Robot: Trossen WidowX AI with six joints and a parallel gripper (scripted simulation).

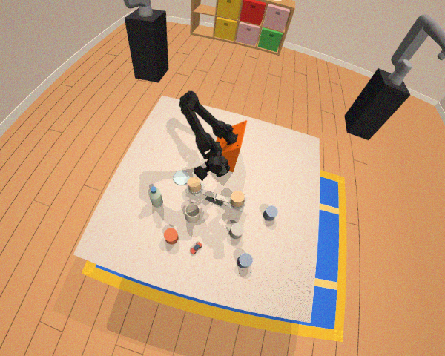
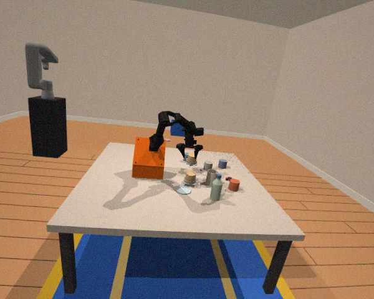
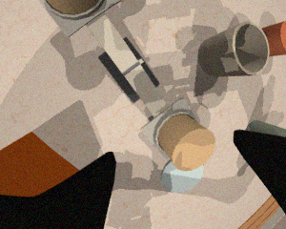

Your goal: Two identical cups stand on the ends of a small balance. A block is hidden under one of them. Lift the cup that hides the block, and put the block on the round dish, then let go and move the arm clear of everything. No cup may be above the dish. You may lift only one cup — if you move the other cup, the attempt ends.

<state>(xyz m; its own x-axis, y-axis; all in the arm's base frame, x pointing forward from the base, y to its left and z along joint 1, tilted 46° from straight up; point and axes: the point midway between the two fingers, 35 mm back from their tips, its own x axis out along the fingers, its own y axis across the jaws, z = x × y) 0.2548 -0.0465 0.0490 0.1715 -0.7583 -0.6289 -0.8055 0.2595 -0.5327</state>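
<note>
Right now my gripper tip is 110 mm above the tan cup, 90 mm to the left of it and 10 mm short of it. The rest, counted from my gripper tip: green block (130 mm below, 70 mm to the right, 10 mm ahead); grey balance beam (130 mm below, 60 mm to the left, 30 mm ahead); balance (140 mm below, 60 mm to the left, 40 mm ahead).
</note>
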